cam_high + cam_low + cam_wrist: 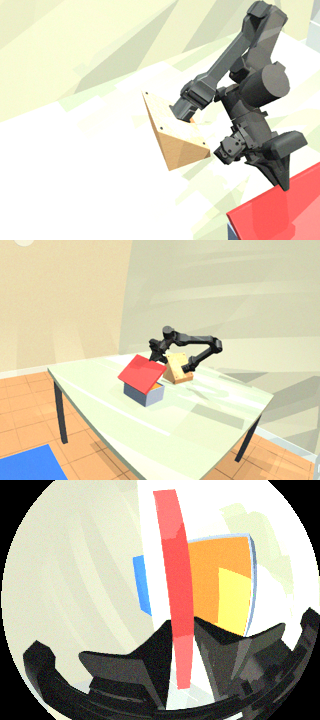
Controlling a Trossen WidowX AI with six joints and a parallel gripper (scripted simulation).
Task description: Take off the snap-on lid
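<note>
My gripper tip is now 7 cm short of the red lid and 5 cm above it. Round my gripper tip: storage box 17 cm below, 3 cm ahead.
</note>
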